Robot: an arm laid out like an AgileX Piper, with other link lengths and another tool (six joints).
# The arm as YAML. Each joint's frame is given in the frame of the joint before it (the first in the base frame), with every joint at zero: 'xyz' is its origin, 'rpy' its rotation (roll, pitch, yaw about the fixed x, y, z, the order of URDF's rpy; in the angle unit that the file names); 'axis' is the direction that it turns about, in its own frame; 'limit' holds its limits. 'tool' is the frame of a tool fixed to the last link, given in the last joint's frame.
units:
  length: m
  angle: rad
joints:
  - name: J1
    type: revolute
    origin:
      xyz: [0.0, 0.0, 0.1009]
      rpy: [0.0, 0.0, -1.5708]
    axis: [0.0, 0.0, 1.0]
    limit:
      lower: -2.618
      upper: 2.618
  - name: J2
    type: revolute
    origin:
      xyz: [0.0, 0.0, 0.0]
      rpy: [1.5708, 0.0, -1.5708]
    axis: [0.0, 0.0, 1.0]
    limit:
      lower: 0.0
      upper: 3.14
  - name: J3
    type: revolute
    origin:
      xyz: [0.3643, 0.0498, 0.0]
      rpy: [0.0, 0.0, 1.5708]
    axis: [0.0, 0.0, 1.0]
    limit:
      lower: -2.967
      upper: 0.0
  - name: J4
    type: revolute
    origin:
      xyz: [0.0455, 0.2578, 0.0]
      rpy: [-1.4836, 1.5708, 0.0]
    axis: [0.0, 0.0, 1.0]
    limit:
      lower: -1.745
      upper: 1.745
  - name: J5
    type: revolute
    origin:
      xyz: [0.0, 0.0, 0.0]
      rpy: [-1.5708, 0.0, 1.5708]
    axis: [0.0, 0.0, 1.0]
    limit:
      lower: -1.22
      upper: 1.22
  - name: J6
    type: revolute
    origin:
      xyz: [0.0, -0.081, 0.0]
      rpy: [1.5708, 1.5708, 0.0]
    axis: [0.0, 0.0, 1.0]
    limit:
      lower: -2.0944
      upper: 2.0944
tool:
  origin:
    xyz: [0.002, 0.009, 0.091]
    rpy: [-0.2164, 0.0, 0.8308]
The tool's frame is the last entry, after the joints.
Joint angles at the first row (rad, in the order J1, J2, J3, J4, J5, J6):
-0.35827 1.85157 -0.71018 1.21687 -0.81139 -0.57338
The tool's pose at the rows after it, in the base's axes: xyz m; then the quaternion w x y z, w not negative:
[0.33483, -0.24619, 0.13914, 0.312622, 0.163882, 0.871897, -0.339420]
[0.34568, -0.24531, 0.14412, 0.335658, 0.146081, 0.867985, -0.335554]
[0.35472, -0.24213, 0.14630, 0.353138, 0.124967, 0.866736, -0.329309]
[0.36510, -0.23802, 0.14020, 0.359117, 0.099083, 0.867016, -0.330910]
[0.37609, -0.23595, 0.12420, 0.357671, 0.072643, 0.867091, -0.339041]
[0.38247, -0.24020, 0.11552, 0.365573, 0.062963, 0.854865, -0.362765]
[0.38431, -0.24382, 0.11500, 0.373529, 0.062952, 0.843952, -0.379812]
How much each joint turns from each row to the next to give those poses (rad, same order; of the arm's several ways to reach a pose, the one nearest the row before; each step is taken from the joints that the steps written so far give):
-0.00002 0.00000 -0.02535 -0.02908 0.00747 0.00435
0.00001 0.00001 -0.00758 -0.07545 0.00952 0.04772
0.00208 0.00104 0.00001 -0.07455 0.01100 0.04353
0.01248 0.02805 0.00001 -0.06519 -0.01739 0.03255
0.01262 0.06014 -0.00002 -0.06745 -0.04690 0.03850
0.00375 0.05509 0.00002 -0.05036 -0.08986 0.04701
0.00001 0.02310 -0.00026 -0.01762 -0.05838 0.02397

